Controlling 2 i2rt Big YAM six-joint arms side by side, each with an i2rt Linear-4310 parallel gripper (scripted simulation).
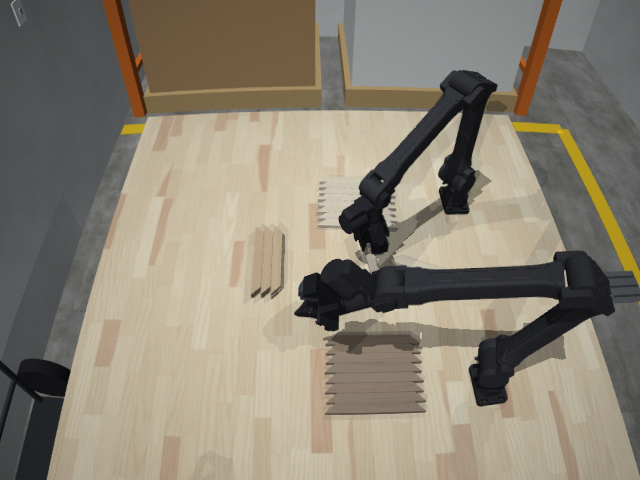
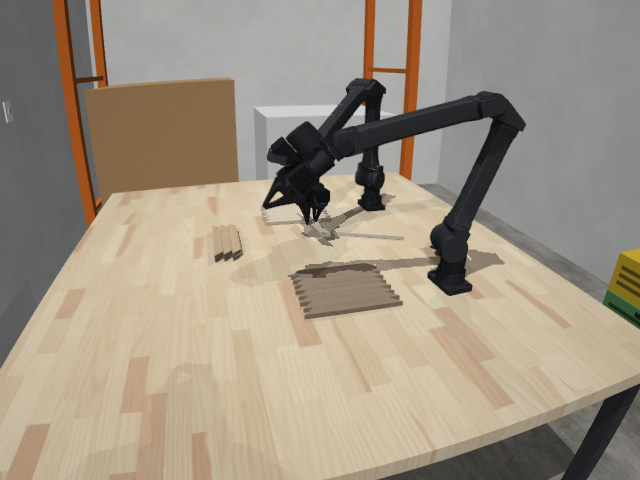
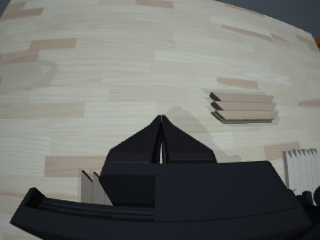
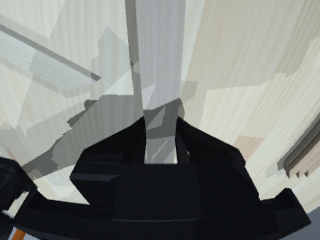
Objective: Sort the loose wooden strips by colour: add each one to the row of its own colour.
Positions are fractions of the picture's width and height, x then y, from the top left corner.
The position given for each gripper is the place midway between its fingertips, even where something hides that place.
In view: the left gripper (image 2: 0.41,0.43), the right gripper (image 4: 0.50,0.51) and a dark brown strip (image 1: 0.63,0.71).
The left gripper also shows in image 3 (image 3: 0.50,0.50). Image 3 does not show the dark brown strip, which is hidden by the left gripper. Image 4 misses the dark brown strip: it is out of frame.
